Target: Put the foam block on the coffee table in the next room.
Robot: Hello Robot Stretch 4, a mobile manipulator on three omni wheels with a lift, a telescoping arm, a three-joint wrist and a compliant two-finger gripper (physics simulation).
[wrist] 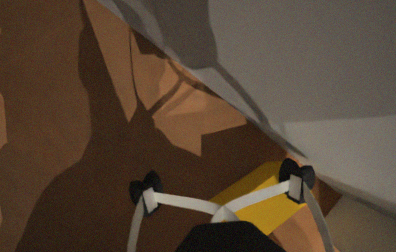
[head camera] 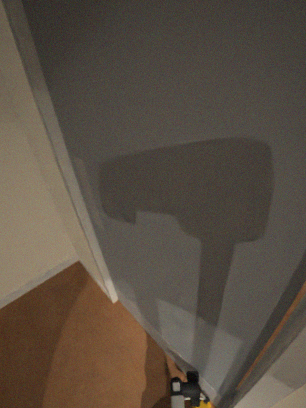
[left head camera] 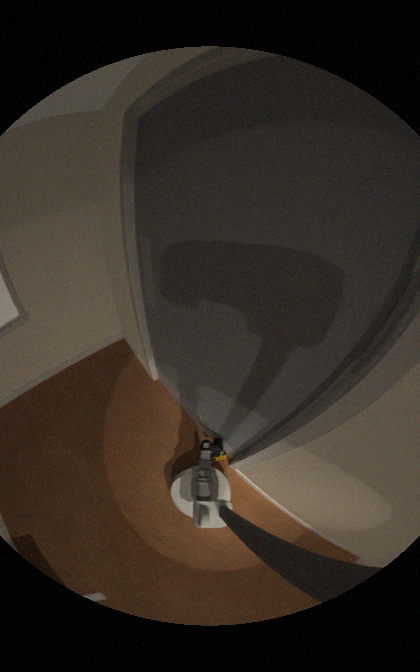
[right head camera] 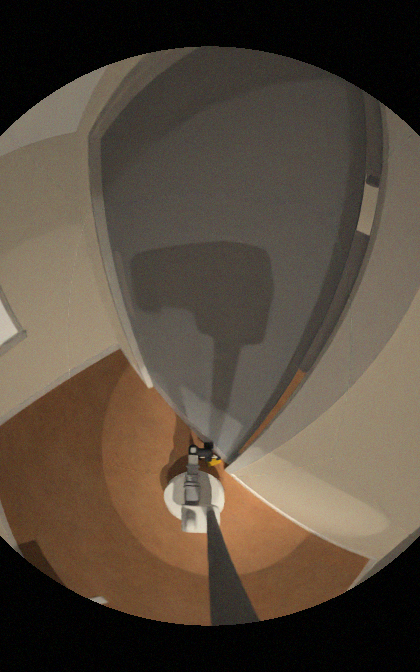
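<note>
The yellow foam block (head camera: 205, 404) (left head camera: 220, 457) (right head camera: 215, 462) (wrist: 270, 212) is low down by the foot of the grey door panel, near its right end. My gripper (wrist: 221, 179) is open, with its two black fingertips wide apart. In the wrist view the block shows below and beyond the fingers, mostly toward the right fingertip, which covers its right corner. The white finger strips and the dark gripper body hide part of the block. Nothing is held between the fingertips. The coffee table does not show in these views.
A large grey door panel (head camera: 175, 100) (left head camera: 260, 200) (right head camera: 240, 200) stands close in front, bearing the robot's shadow. A beige wall (head camera: 30, 200) and white-edged frame are at left. Another beige wall (right head camera: 320, 480) runs at right. Brown floor (left head camera: 150, 500) lies around the white base (right head camera: 172, 495).
</note>
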